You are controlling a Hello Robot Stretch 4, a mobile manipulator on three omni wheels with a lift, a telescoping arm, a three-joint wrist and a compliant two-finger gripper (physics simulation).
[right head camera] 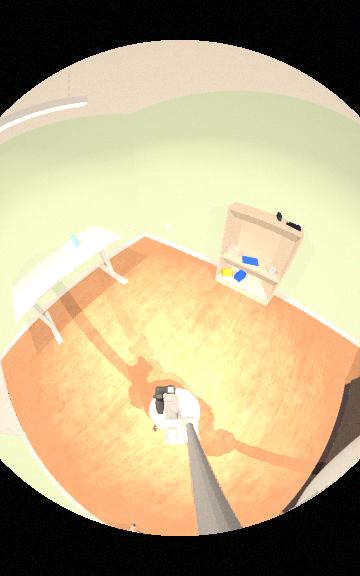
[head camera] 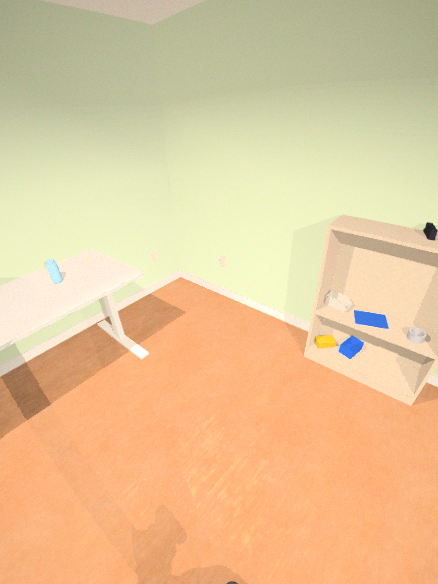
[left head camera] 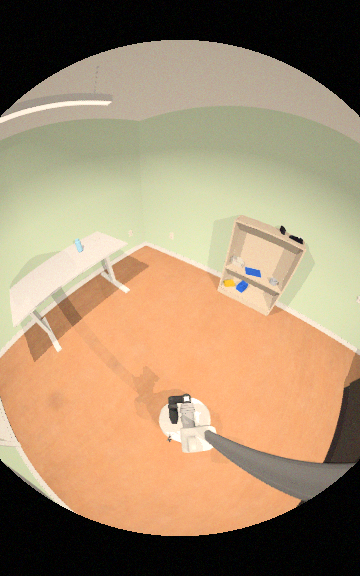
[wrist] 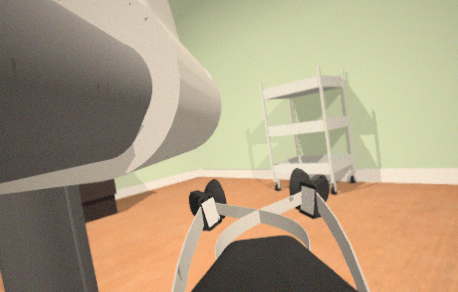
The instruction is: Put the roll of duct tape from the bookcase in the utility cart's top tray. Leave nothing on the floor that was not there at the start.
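Places are measured from the robot's base along level axes (x ahead, y left, z up), in metres.
Pixels of known places: gripper, fingertip midpoint: [right head camera: 161,431] [left head camera: 176,441] [wrist: 257,189].
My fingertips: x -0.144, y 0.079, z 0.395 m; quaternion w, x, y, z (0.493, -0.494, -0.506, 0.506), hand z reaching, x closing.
Behind a point stands the place of what it marks.
A grey ring that looks like the roll of duct tape [head camera: 416,335] {x 1.193, y -1.142, z 0.473 m} [left head camera: 273,281] {x 1.193, y -1.148, z 0.476 m} [right head camera: 271,270] {x 1.185, y -1.149, z 0.469 m} lies at the right end of the middle shelf of the tan bookcase [head camera: 375,228] {x 1.497, y -0.870, z 1.033 m} [left head camera: 260,226] {x 1.430, y -0.867, z 1.033 m} [right head camera: 255,213] {x 1.422, y -0.870, z 1.033 m}. The white three-tier utility cart [wrist: 292,88] {x -1.693, y 0.339, z 0.662 m} stands by the wall in the wrist view; the inside of its top tray is not visible from this low angle. My gripper [wrist: 257,189] {x -0.144, y 0.079, z 0.395 m} is open and empty, its two fingertips apart above the floor, far from both bookcase and cart.
The bookcase also holds a whitish object [head camera: 338,301] {x 1.556, y -0.778, z 0.494 m}, a blue flat item [head camera: 371,319] {x 1.421, y -0.971, z 0.433 m}, a yellow block [head camera: 325,341] {x 1.564, y -0.760, z 0.118 m}, a blue block [head camera: 351,347] {x 1.528, y -0.966, z 0.075 m} and black objects on top. A white table [head camera: 85,272] {x 1.725, y 0.995, z 0.694 m} with a light-blue cylinder [head camera: 54,271] {x 1.577, y 1.123, z 0.788 m} stands left. A dark cabinet [left head camera: 345,425] is at right.
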